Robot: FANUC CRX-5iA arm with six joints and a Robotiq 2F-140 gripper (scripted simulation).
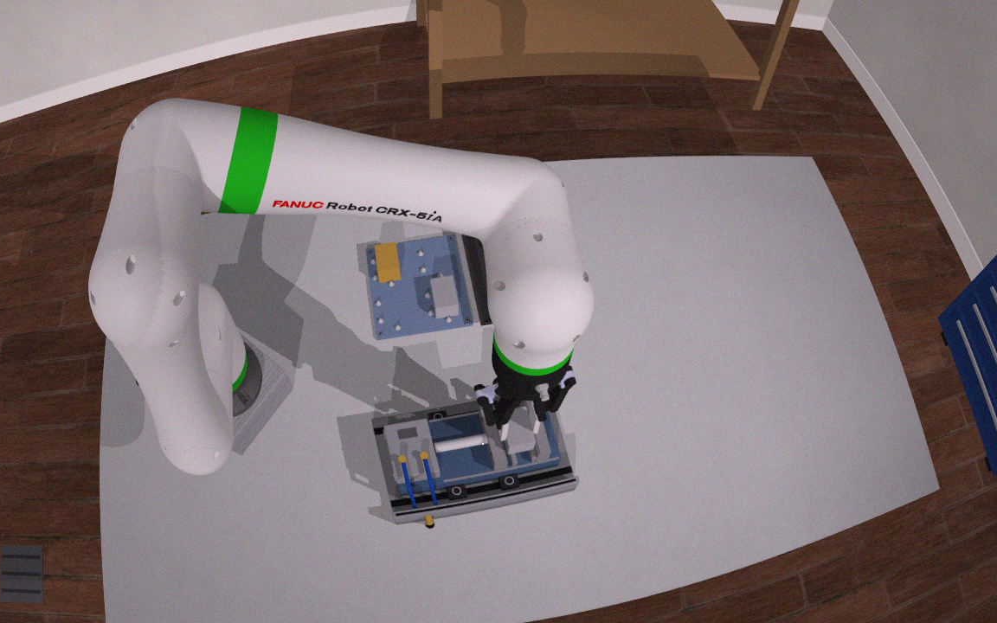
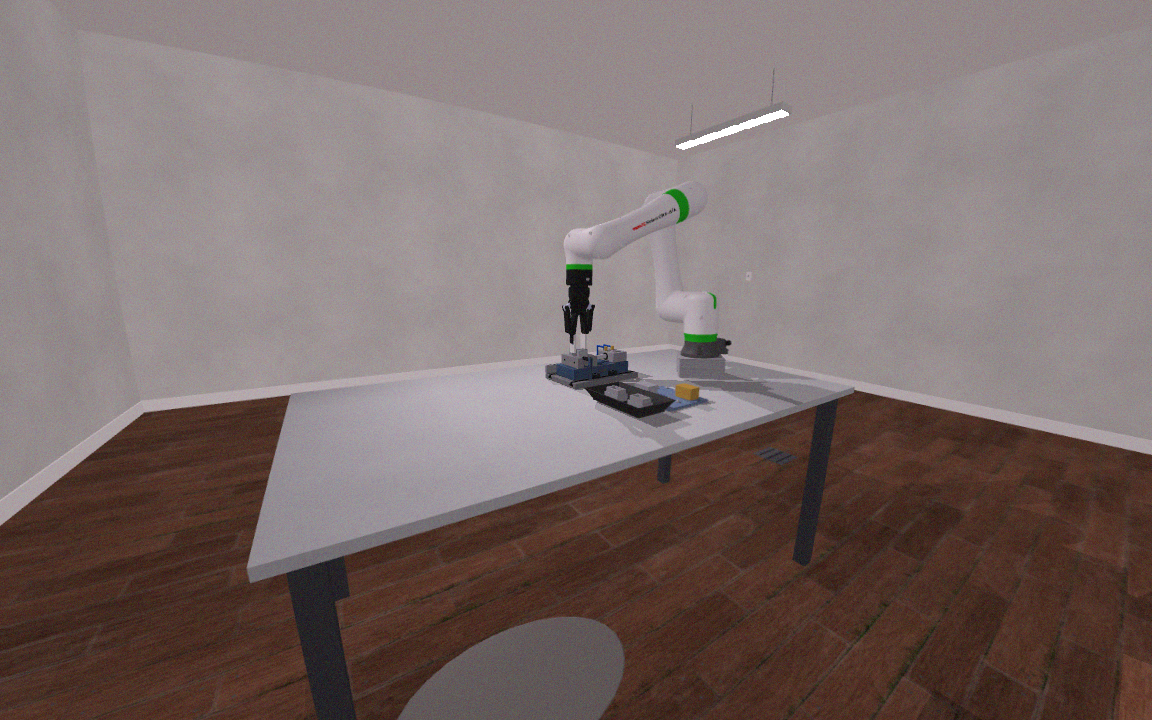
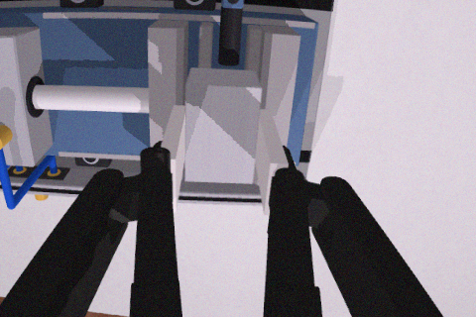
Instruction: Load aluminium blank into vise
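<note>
Now: hand 5 cm to the right of the dark work stop rod and 5 cm above it. Round my hand: fixed jaw 3 cm ahead, 1 cm to the left, 6 cm below; then white piston rod 9 cm behind, 1 cm to the right, 6 cm below; then moving jaw 3 cm behind, 6 cm below.
</note>
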